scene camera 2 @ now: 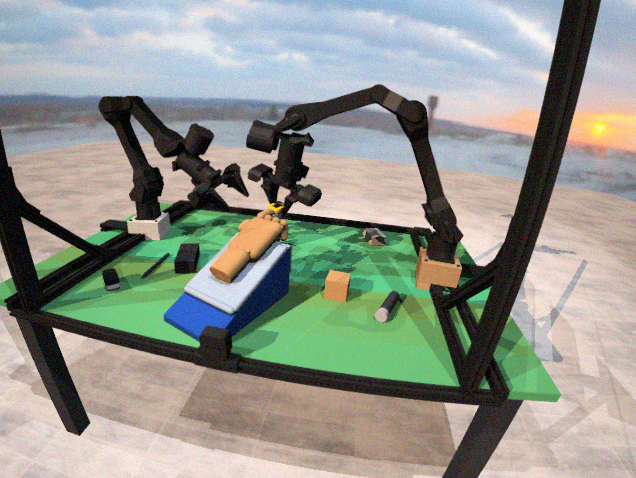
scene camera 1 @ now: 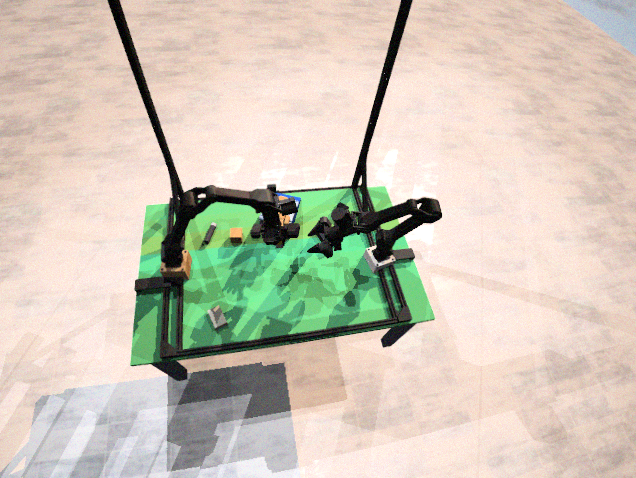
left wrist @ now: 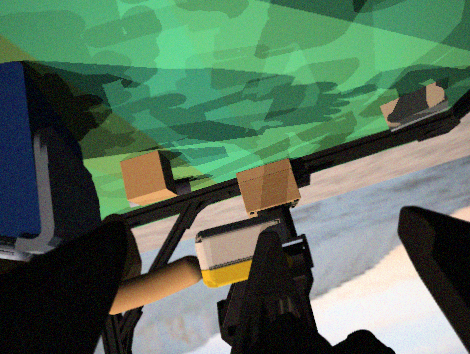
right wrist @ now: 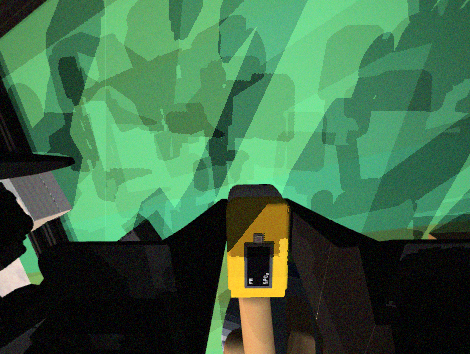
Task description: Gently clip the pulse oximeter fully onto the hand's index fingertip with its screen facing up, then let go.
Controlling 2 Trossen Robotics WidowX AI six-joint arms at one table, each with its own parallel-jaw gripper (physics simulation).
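Places are measured from the left arm's base along level axes (x right, y ahead, z up), in metres.
Where they show: left gripper, fingertip midpoint: [scene camera 2: 240, 203] [scene camera 1: 307, 243] [left wrist: 263, 227] [right wrist: 101, 220]; right gripper, fingertip midpoint: [scene camera 2: 278, 212] [scene camera 1: 279, 244] [left wrist: 262, 228] [right wrist: 254, 205]; left arm's base, origin of the base link: [scene camera 2: 148, 216] [scene camera 1: 380, 254]; right arm's base, origin of the base link: [scene camera 2: 440, 256] [scene camera 1: 174, 260] [left wrist: 273, 209].
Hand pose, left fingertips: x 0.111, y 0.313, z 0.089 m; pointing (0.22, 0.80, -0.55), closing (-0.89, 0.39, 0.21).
Note:
Each offset is from my left fingertips to the top centre of the thing. "spot": to the spot under its first point.
The yellow-and-grey pulse oximeter {dx +0.052, dy +0.102, dz +0.021 m} [scene camera 2: 275, 207] [left wrist: 225, 275] [right wrist: 257, 225] is between my right gripper's fingers, its dark screen facing the right wrist camera above. My right gripper [scene camera 2: 279, 206] [right wrist: 254, 205] is shut on it. The tan hand {spot: dx +0.212, dy +0.078, dz +0.001 m} [scene camera 2: 262, 233] lies on a sloped support. Its extended index finger [left wrist: 155, 287] [right wrist: 257, 325] points at the oximeter's near end; in the left wrist view the rounded tip meets the housing's edge, with most of the finger outside. How much tip is inside is hidden. My left gripper [scene camera 1: 311, 242] [scene camera 2: 237, 200] is open and empty, beside the oximeter.
The blue wedge {spot: dx +0.290, dy +0.085, dz -0.123 m} [scene camera 2: 262, 303] with a white pad {spot: dx +0.298, dy -0.018, dz -0.084 m} [scene camera 2: 210, 287] carries the hand. An orange cube {dx +0.213, dy +0.251, dz -0.098 m} [scene camera 1: 235, 234] [scene camera 2: 337, 286] [left wrist: 145, 177] and dark cylinder {dx +0.273, dy +0.358, dz -0.120 m} [scene camera 1: 209, 232] [scene camera 2: 386, 306] lie beside it. A black box {dx +0.081, dy -0.130, dz -0.113 m} [scene camera 2: 186, 258], pen {dx +0.108, dy -0.211, dz -0.138 m} [scene camera 2: 155, 265] and grey-tan block {dx -0.128, dy +0.423, dz -0.118 m} [scene camera 1: 216, 317] [scene camera 2: 374, 236] also show.

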